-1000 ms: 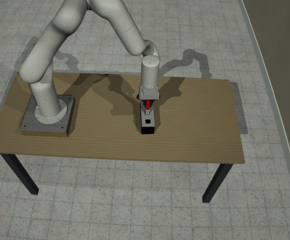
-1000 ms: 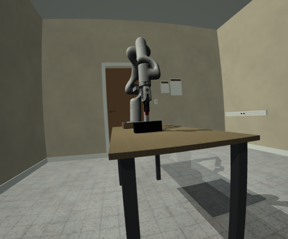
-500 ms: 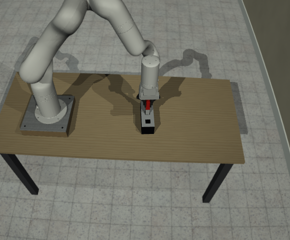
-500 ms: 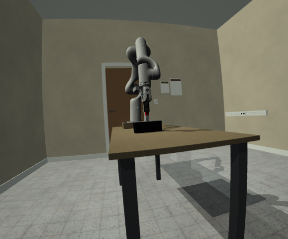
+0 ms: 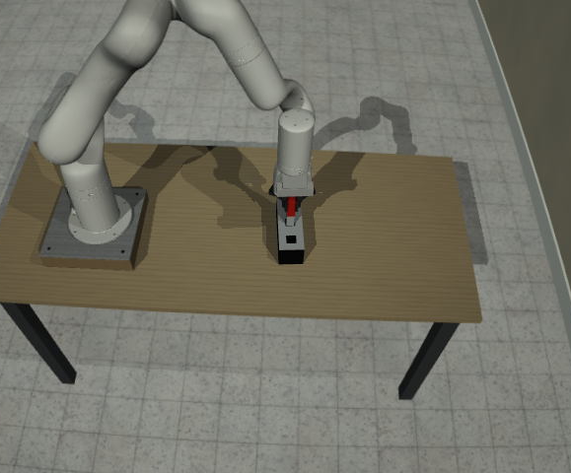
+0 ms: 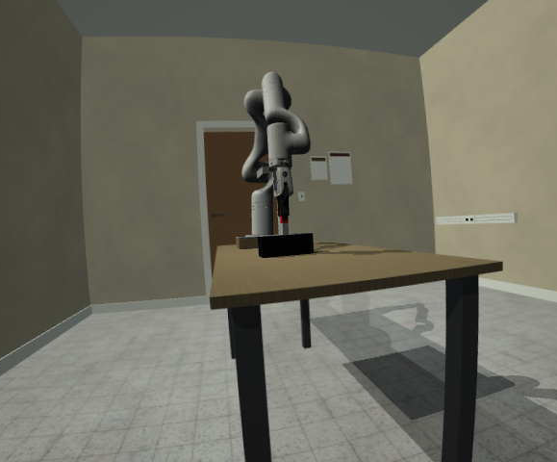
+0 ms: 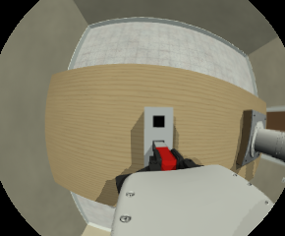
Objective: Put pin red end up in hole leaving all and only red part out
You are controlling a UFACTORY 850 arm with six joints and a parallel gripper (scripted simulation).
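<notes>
My gripper is now 12 cm above the black block. The rest, counted from my hand: pin: 1 cm below.
</notes>
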